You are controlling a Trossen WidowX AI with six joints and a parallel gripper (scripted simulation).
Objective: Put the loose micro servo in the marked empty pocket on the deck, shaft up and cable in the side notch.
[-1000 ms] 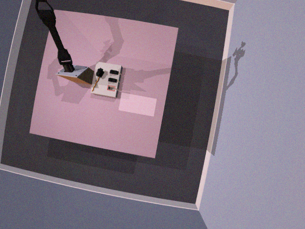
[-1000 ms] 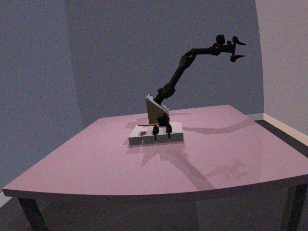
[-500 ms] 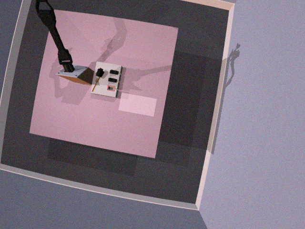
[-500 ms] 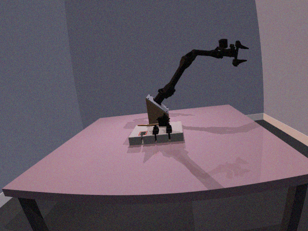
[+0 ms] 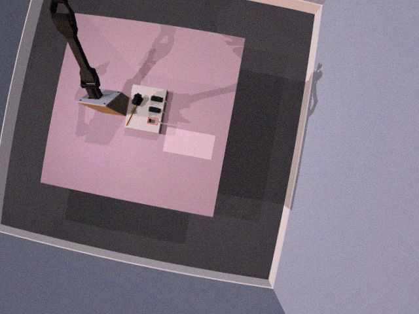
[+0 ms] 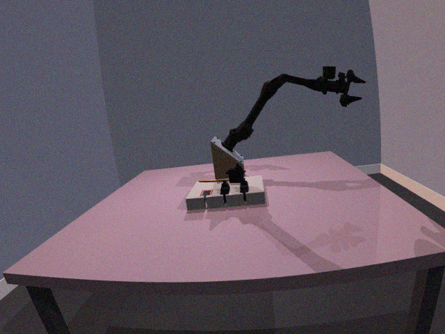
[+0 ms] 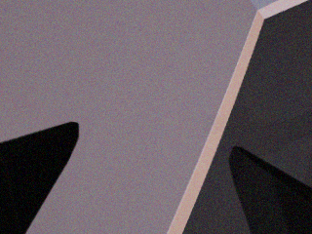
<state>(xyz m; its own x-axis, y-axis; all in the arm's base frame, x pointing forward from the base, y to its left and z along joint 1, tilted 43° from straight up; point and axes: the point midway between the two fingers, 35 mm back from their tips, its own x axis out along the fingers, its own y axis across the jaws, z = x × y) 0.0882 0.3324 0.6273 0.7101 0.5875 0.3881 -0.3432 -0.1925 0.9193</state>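
My gripper tip is now 72 cm to the left of the white deck, 36 cm above it and 8 cm short of it.
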